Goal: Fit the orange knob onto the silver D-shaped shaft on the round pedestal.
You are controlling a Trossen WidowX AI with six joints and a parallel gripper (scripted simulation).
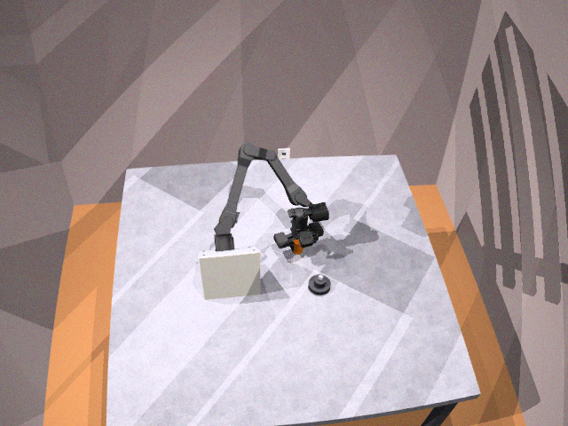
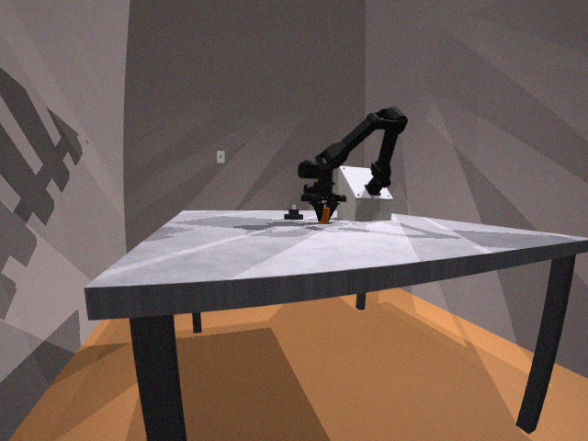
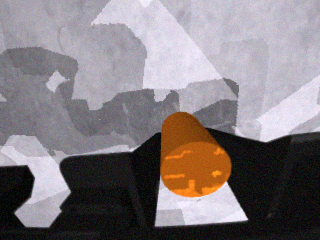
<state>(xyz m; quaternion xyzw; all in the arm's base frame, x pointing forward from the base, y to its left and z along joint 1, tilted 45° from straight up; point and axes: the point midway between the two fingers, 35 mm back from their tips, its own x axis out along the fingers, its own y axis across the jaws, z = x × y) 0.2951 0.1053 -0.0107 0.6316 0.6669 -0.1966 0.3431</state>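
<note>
Right now my gripper tip is 30 mm below the orange knob. Round my gripper tip: dark round pedestal 40 mm ahead, 190 mm to the right, 20 mm above.
</note>
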